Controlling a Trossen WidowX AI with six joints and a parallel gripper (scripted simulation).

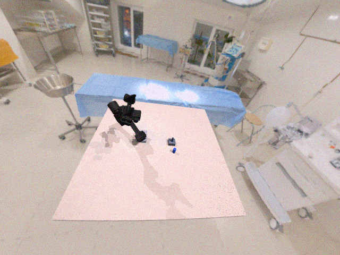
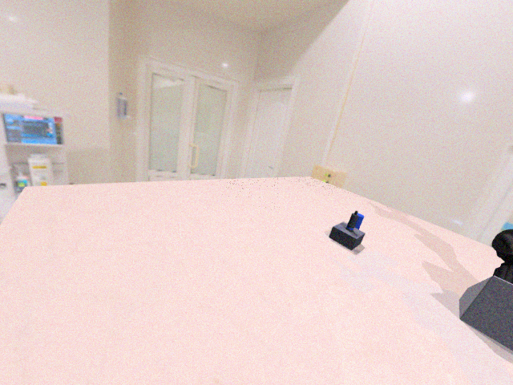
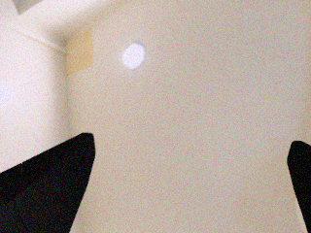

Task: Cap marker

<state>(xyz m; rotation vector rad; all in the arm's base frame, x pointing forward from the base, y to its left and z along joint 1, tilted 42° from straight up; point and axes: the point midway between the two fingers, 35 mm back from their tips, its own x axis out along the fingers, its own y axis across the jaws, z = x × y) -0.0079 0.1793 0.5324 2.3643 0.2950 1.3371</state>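
Right now the blue cap is 330 mm ahead of my gripper tip, 90 mm to the left of it and 580 mm below it. The rest, counted from my gripper tip: holder block 320 mm ahead, 200 mm to the left, 590 mm below.
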